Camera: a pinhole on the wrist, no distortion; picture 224 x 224 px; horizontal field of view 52.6 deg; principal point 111.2 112.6 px. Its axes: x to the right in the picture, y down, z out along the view. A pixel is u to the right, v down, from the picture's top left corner.
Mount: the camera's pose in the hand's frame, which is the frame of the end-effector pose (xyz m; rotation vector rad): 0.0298 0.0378 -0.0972 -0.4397 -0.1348 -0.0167
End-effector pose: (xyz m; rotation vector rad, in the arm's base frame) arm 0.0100 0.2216 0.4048 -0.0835 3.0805 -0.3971
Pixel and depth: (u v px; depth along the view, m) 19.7 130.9 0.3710
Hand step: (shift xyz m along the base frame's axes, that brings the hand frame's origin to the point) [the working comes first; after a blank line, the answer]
In the camera's frame: -0.1498 0.0300 0.3710

0.1614 0.1716 -0.2475
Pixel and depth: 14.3 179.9 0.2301
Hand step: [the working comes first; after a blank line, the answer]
In the camera's frame: -0.0984 0.0683 0.2301

0.0867 0.1781 -0.1120
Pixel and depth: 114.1 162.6 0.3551
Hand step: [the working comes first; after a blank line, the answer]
In the camera's frame: 0.0045 0.0783 0.3551

0.0021 0.2038 -0.2481
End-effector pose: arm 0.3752 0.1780 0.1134 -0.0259 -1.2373 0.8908
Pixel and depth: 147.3 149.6 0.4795
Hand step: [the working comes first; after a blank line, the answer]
In the camera's frame: 0.0764 0.0783 0.4795

-0.4305 0.1056 0.0066
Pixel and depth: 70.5 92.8 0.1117
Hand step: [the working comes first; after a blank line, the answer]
In the camera's frame: -0.0201 -0.0098 0.1117

-0.0473 0.0467 -0.0379
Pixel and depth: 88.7 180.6 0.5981
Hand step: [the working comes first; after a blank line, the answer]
In the camera's frame: -0.0594 0.1795 0.5981

-0.5544 0.0939 -0.1585
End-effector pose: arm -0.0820 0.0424 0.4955 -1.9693 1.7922 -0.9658
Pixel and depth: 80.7 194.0 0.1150
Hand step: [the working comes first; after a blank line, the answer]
In the camera's frame: -0.0155 0.0413 0.1150

-0.1026 -0.0200 -0.0680
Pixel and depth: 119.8 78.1 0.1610
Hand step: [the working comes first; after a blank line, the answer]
In the camera's frame: 0.0061 -0.0245 0.1610

-0.0255 -0.0405 -0.0917
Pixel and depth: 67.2 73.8 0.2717
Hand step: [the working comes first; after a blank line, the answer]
In the camera's frame: -0.0528 -0.0465 0.2717

0.0211 0.0045 -0.2012
